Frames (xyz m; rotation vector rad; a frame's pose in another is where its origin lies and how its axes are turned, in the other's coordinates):
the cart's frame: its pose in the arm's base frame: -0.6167 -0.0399 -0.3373 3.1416 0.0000 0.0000
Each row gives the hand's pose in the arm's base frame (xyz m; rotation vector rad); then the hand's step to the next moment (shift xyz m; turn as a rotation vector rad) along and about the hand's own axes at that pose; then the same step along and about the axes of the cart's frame.
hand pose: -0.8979 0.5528 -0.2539 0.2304 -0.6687 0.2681
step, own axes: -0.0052 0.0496 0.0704 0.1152 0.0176 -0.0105
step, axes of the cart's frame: -0.0603 -0.0250 -0.0564 0.0872 -0.0392 -0.0675
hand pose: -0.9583 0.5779 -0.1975 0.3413 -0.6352 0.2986
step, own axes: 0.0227 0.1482 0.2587 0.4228 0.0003 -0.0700
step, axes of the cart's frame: -0.1734 -0.0346 -0.2411 0.3604 -0.0984 -0.2099
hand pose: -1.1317 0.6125 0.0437 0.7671 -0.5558 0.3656
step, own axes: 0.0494 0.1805 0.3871 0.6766 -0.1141 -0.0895
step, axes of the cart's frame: -0.1814 0.1584 -0.3562 0.6266 -0.0642 -0.2864
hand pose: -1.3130 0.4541 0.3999 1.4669 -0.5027 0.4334
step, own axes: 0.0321 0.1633 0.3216 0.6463 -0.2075 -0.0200
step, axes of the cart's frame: -0.0841 0.3116 -0.1642 0.6505 0.0101 -0.1949
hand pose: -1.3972 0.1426 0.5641 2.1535 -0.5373 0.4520
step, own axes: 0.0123 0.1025 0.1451 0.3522 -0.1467 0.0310
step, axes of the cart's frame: -0.0246 0.1761 0.0104 0.3774 0.0210 -0.0602
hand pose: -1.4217 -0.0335 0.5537 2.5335 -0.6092 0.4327
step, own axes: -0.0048 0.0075 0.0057 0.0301 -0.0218 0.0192
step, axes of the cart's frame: -0.0067 0.0072 0.0037 0.0399 0.0034 0.0122
